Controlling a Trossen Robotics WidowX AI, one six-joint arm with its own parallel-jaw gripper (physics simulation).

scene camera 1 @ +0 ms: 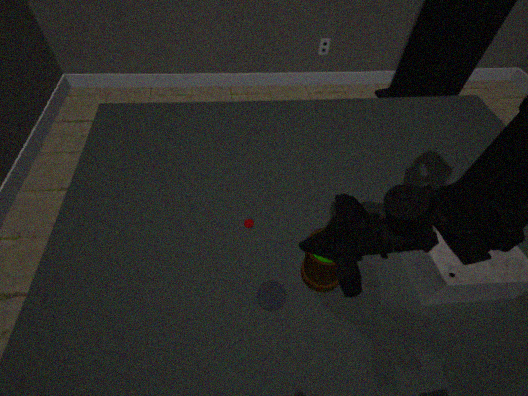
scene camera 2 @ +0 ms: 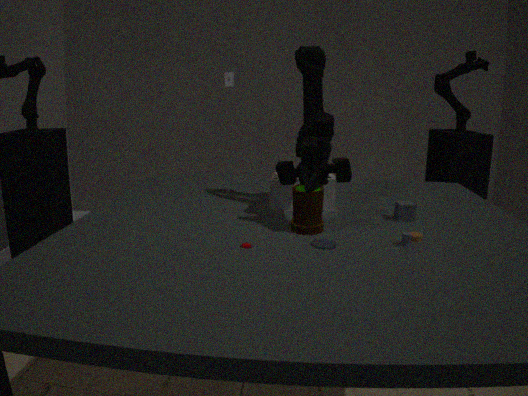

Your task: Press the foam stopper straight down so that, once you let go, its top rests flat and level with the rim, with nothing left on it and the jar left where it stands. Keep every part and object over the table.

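The orange-brown jar (scene camera 1: 320,276) (scene camera 2: 307,212) stands upright on the table. The bright green foam stopper (scene camera 1: 323,259) (scene camera 2: 317,189) shows in its mouth, partly covered by my gripper. Its top lies close to the rim; whether it is exactly level or flat I cannot tell. My gripper (scene camera 1: 305,245) (scene camera 2: 309,188) is shut and empty, pointing down with its tips over the jar mouth, at or very near the stopper's top. Actual contact is hidden by the dark fingers.
A flat grey disc (scene camera 1: 271,295) (scene camera 2: 323,244) lies close to the jar. A small red disc (scene camera 1: 249,223) (scene camera 2: 246,245) lies farther off. A pale box (scene camera 1: 482,269) stands behind the jar. A grey block (scene camera 2: 405,211) and small grey (scene camera 2: 406,239) and orange (scene camera 2: 417,236) pieces lie right in scene camera 2.
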